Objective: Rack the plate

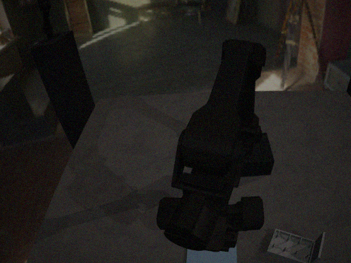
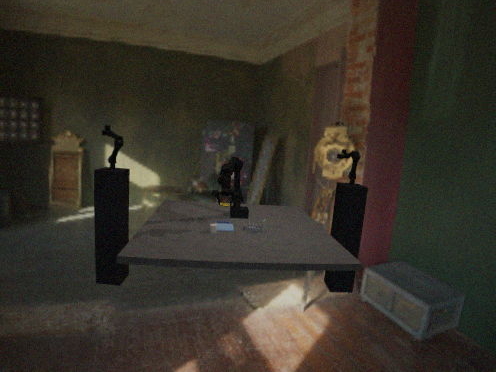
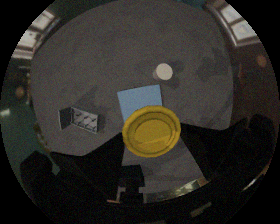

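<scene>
Now: the dish rack 220 mm to the left of my gripper tip, 140 mm below it and 20 mm behind it. Also, from my gripper tip: light blue mat 160 mm below, 20 mm behind; then blue spoon 160 mm below, 130 mm behind, 20 mm to the right; then yellow plate 10 mm above.
</scene>
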